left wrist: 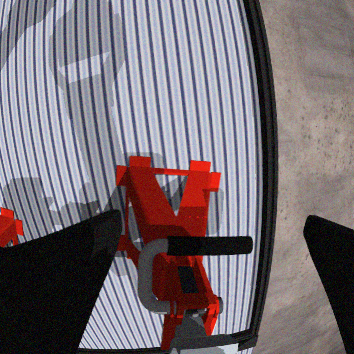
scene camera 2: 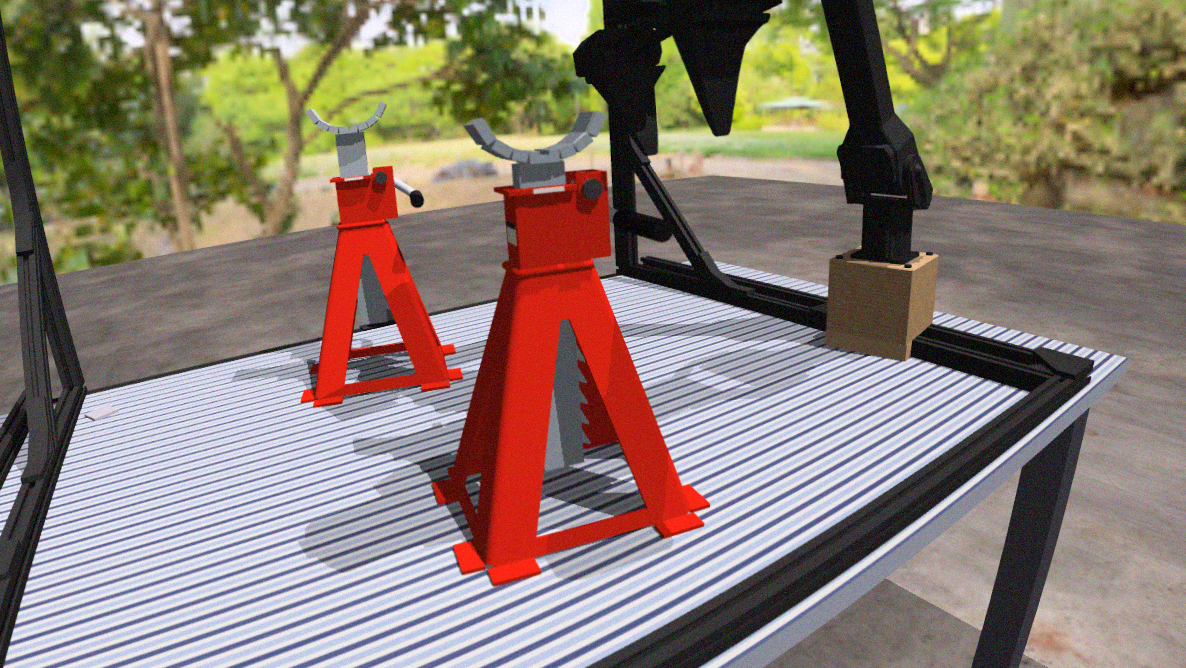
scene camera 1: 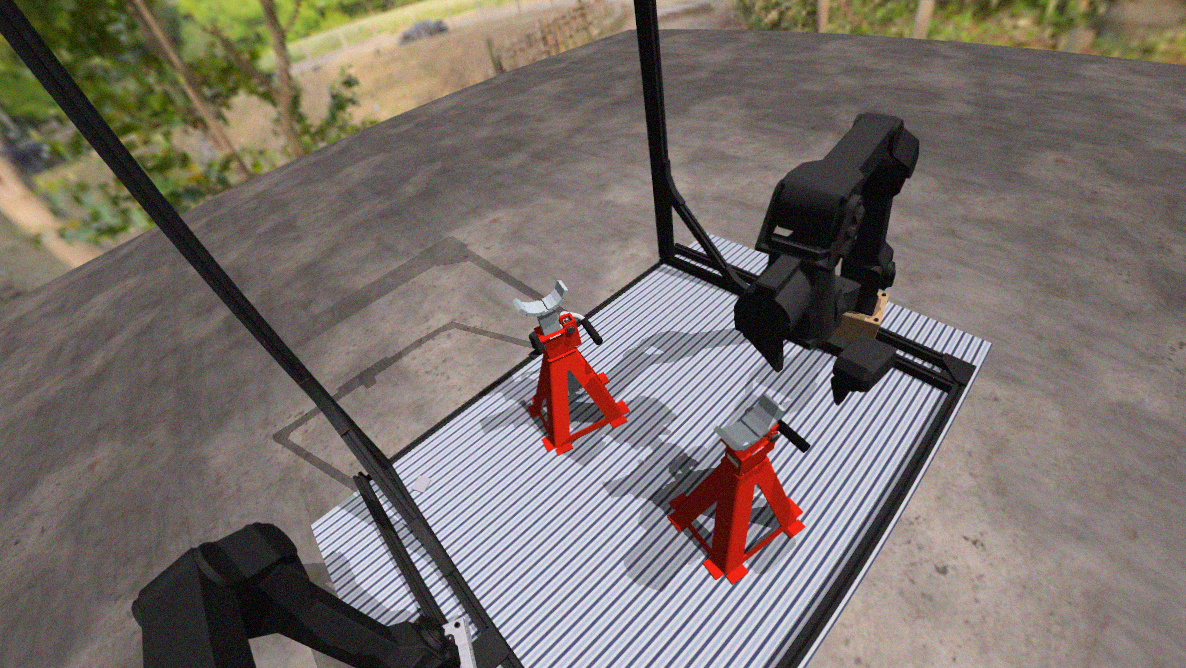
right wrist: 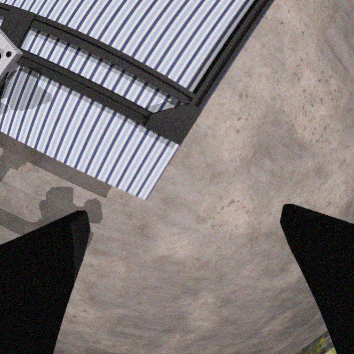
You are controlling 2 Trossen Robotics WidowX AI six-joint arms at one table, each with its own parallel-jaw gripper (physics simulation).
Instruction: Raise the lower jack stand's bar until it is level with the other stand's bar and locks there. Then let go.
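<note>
The lower red jack stand stands upright nearer scene cameras 1 and 2. Its grey bar shows a short length under the curved saddle. The other red stand stands farther back; its grey bar sticks out farther. The lower stand's black lever handle points out from its head. My left gripper is open and empty, above and beyond this handle. My right gripper is open and empty, over the floor beyond the table's edge.
A black frame runs along the table's edges, with tall posts. The left arm's wooden base block stands at the right. The right arm is at the lower left in scene camera 1.
</note>
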